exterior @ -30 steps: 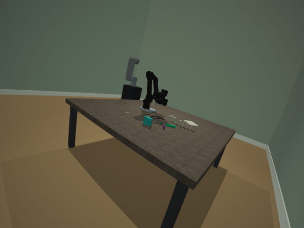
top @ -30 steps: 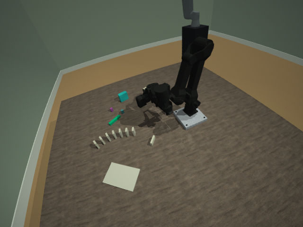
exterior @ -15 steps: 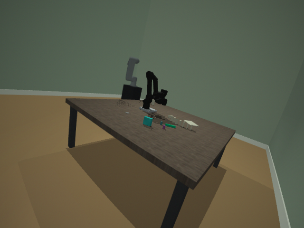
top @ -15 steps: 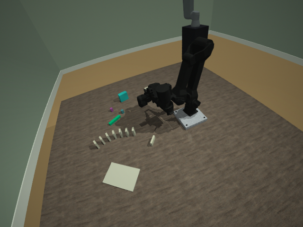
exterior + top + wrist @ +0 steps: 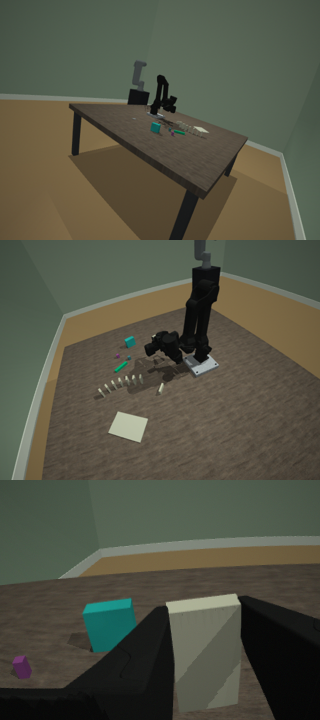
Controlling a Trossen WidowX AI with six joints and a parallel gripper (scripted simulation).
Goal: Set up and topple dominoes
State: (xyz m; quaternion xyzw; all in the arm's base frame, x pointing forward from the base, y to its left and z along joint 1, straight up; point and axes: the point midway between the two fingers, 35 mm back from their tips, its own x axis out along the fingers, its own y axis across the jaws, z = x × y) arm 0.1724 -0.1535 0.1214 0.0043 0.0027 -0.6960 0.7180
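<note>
The small teal block is 15 cm ahead of my gripper tip, 8 cm to the right of it and 13 cm below it. Round my gripper tip: teal cube 9 cm ahead, 21 cm to the right, 11 cm below; green bar 22 cm ahead, 5 cm to the right, 14 cm below; small grey piece 17 cm behind, 12 cm to the right, 14 cm below.
</note>
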